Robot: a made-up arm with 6 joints. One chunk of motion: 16 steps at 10 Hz.
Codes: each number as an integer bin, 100 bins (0 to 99) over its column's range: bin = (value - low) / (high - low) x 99, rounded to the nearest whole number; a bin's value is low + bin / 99 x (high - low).
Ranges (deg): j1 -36..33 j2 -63..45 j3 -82..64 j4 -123..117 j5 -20..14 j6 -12..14
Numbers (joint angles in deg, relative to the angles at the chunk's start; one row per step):
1: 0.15 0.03 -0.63 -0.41 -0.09 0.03
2: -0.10 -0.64 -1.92 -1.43 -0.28 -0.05
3: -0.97 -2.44 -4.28 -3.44 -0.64 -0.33
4: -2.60 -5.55 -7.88 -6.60 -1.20 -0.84
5: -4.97 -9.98 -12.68 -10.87 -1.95 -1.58
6: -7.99 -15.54 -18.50 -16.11 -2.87 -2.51
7: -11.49 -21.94 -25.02 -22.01 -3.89 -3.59
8: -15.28 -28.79 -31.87 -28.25 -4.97 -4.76
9: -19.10 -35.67 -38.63 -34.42 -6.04 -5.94
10: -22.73 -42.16 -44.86 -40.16 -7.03 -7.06
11: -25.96 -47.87 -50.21 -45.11 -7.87 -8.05
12: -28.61 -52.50 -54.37 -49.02 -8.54 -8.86
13: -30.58 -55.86 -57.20 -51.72 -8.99 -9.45
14: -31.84 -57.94 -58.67 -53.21 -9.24 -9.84
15: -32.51 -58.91 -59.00 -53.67 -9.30 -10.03
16: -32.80 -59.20 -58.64 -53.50 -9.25 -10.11
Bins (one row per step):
1: 52 58 55 51 58 46
2: 52 57 54 50 57 46
3: 50 56 53 49 56 44
4: 48 53 50 48 55 42
5: 45 49 47 46 53 40
6: 40 44 43 44 50 36
7: 35 38 39 42 47 32
8: 30 31 34 39 44 28
9: 24 25 29 37 41 23
10: 19 19 25 34 38 19
11: 14 14 22 32 35 15
12: 11 10 19 31 33 12
13: 8 7 17 29 32 10
14: 6 5 16 29 31 8
15: 5 4 16 29 31 8
16: 5 3 16 29 31 7

